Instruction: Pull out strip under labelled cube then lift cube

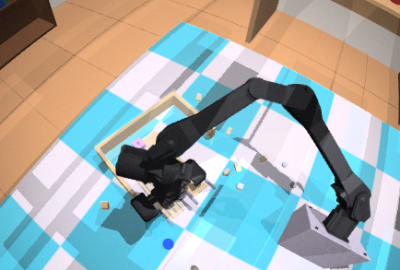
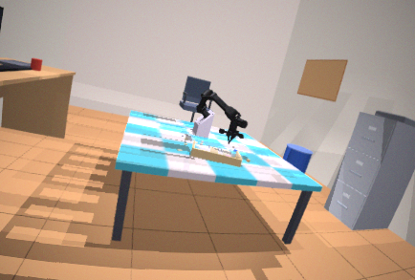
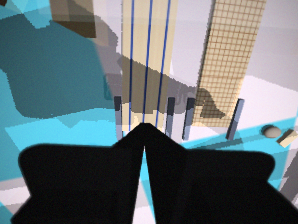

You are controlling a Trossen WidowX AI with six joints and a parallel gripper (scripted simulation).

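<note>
My gripper tip is 5 cm past the blue disc, 10 cm to the right of it and 5 cm above it. From my gripper tip the other things lie so: tan gridded strip: 7 cm ahead, 12 cm to the right, 6 cm below.
</note>
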